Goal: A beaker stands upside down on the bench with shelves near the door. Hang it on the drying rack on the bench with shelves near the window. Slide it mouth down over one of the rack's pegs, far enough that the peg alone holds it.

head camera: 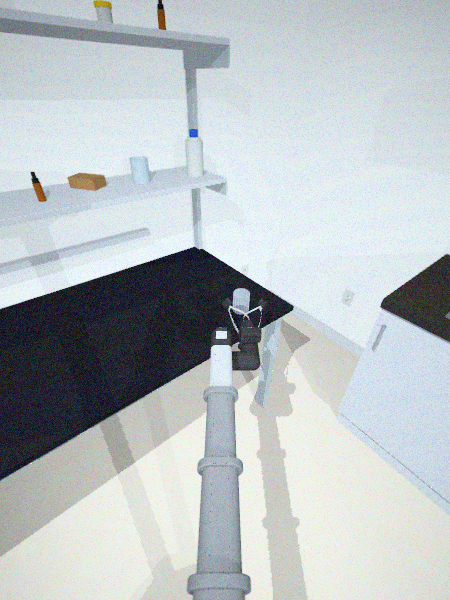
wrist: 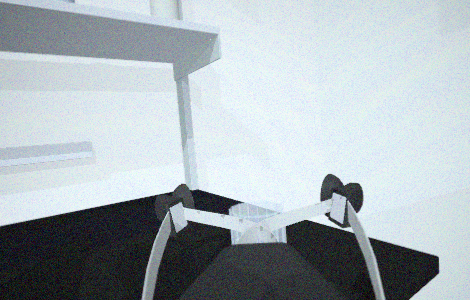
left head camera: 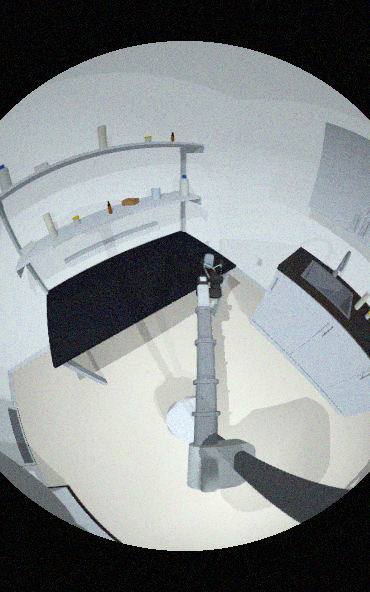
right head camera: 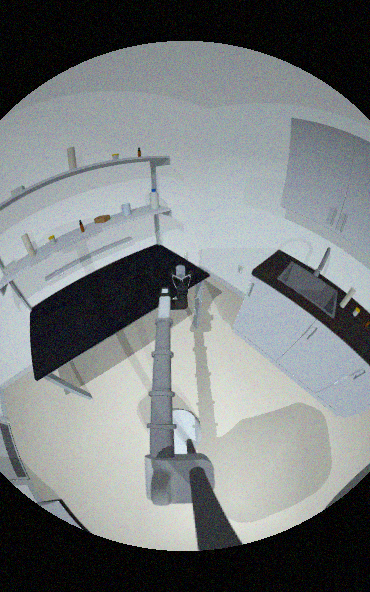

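Pixels of known places: gripper, fingertip midpoint: (head camera: 244, 299) (wrist: 256, 195) (left head camera: 211, 259) (right head camera: 180, 270); robot's base, link origin: (left head camera: 191, 418) (right head camera: 175, 430).
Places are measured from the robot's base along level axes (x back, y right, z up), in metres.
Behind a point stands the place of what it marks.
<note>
A clear beaker (head camera: 241, 299) @[x -1.059, y 0.082, z 0.816 m] (left head camera: 209, 259) @[x -1.060, y 0.086, z 0.816 m] (right head camera: 180, 270) @[x -1.061, y 0.087, z 0.817 m] (wrist: 257, 212) @[x -1.075, y 0.086, z 0.825 m] stands on the black bench (head camera: 100, 340) @[x -0.896, y -0.459, z 0.736 m] (left head camera: 120, 280) @[x -0.897, y -0.575, z 0.735 m] (right head camera: 95, 305) @[x -0.803, y -0.541, z 0.735 m] (wrist: 100, 255) @[x -1.178, y -0.185, z 0.735 m], near its right end. My gripper (head camera: 244, 303) @[x -0.988, y 0.087, z 0.867 m] (wrist: 256, 195) @[x -0.988, y 0.087, z 0.867 m] is open, with its fingertips wide apart. In the head camera view the beaker shows between and a little beyond the two fingertips. In the wrist view it is partly hidden behind the finger linkage and the gripper body, with a gap on either side. The drying rack does not show in these views.
Shelves (head camera: 110, 195) @[x -1.181, y -0.410, z 1.192 m] (left head camera: 120, 212) @[x -1.084, y -0.528, z 1.192 m] above the bench hold a white bottle (head camera: 194, 156) @[x -1.461, y -0.122, z 1.276 m] with a blue cap, a light blue cup (head camera: 140, 170) @[x -1.342, y -0.330, z 1.243 m], a brown block (head camera: 87, 181) @[x -1.239, y -0.506, z 1.224 m] and amber bottles. A counter with a sink (left head camera: 327, 287) @[x -0.903, y 1.264, z 0.759 m] (right head camera: 309, 288) @[x -0.905, y 1.262, z 0.753 m] stands to the right.
</note>
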